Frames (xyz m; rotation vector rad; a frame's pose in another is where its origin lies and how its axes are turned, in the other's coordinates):
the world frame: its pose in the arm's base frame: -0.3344 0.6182 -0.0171 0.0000 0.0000 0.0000
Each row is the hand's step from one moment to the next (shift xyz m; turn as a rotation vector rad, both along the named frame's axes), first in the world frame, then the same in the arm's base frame.
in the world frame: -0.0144 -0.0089 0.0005 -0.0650 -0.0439 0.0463
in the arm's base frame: -0.0144 -0.0089 0.0005 -0.0650 -0.0439 0.0463
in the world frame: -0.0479 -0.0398 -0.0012 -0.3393 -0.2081 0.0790
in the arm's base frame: -0.0479 -0.0398 -0.0012 -0.3393 -0.2081 0.0790
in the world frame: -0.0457 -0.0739 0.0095 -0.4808 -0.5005 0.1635
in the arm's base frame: -0.0457 -0.0739 0.0095 -0.4808 -0.5005 0.1635
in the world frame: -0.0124 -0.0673 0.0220 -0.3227 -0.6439 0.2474
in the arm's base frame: -0.0124 -0.0673 0.0220 -0.3227 -0.6439 0.2474
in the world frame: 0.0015 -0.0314 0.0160 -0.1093 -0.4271 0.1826
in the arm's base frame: 0.0015 -0.0314 0.0160 -0.1093 -0.4271 0.1826
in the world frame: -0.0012 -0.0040 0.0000 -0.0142 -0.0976 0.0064
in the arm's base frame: -0.0012 -0.0040 0.0000 -0.0142 -0.0976 0.0064
